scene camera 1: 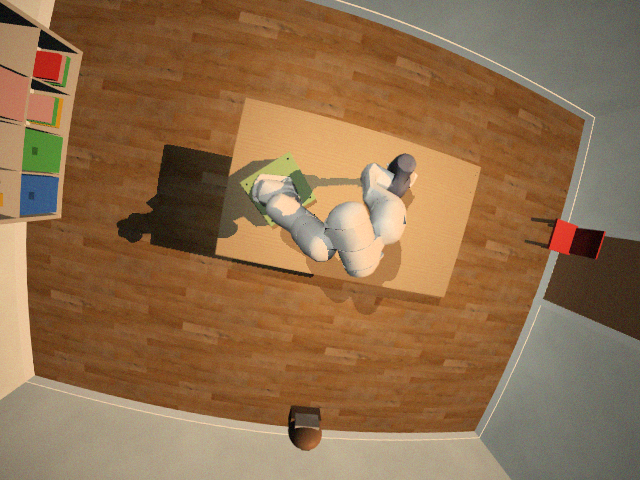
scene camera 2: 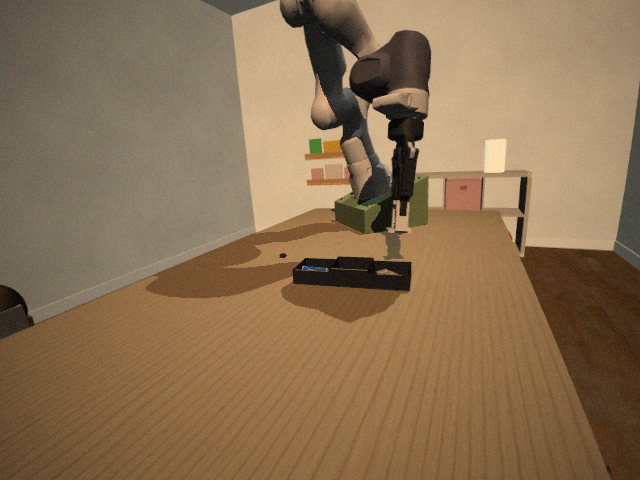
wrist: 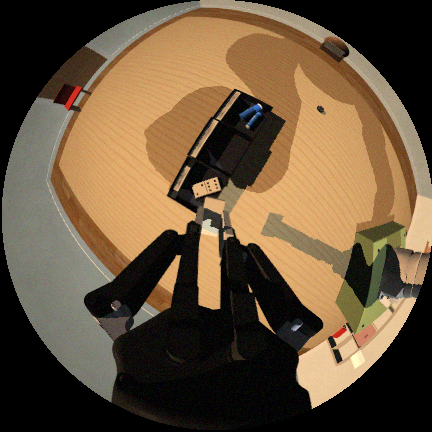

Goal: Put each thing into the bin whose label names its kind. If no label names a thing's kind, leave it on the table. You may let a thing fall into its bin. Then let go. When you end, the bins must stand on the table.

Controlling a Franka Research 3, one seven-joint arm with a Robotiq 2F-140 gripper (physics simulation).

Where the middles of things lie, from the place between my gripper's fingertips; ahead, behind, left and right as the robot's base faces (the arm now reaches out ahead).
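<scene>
Here are the three joined black bins (scene camera 2: 356, 272), and I see them 9 cm to the right of my hand, 7 cm ahead of it and 8 cm below it.
</scene>
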